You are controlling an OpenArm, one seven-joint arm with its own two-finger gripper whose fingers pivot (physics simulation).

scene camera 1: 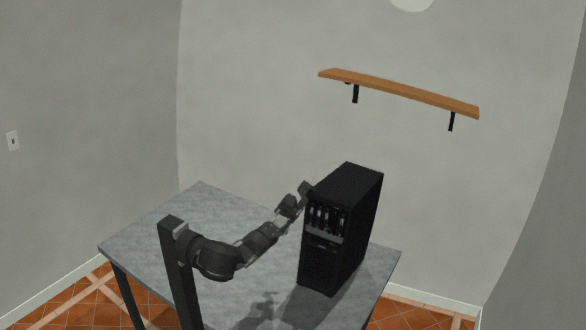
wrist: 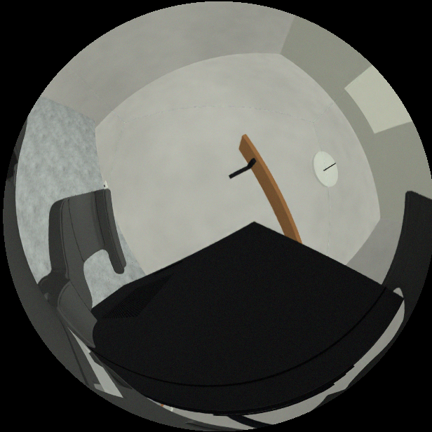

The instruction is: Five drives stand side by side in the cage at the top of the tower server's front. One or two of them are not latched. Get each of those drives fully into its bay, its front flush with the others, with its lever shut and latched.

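Note:
The black tower server stands upright on the table. Its drives stand side by side in the cage at the top of its front in the scene view. They are too small and dark there to tell which lever is unlatched. In the wrist view a thin dark bar, which looks like an open lever, sticks out past the tower's front edge at the bottom; the drive faces are hidden. My gripper is open and empty, at the tower's upper front left edge, its fingers spread wide around that corner.
The grey table carries the tower near its right end. The arm reaches over it from a dark post at the front. A wooden shelf is fixed to the wall above and behind the tower.

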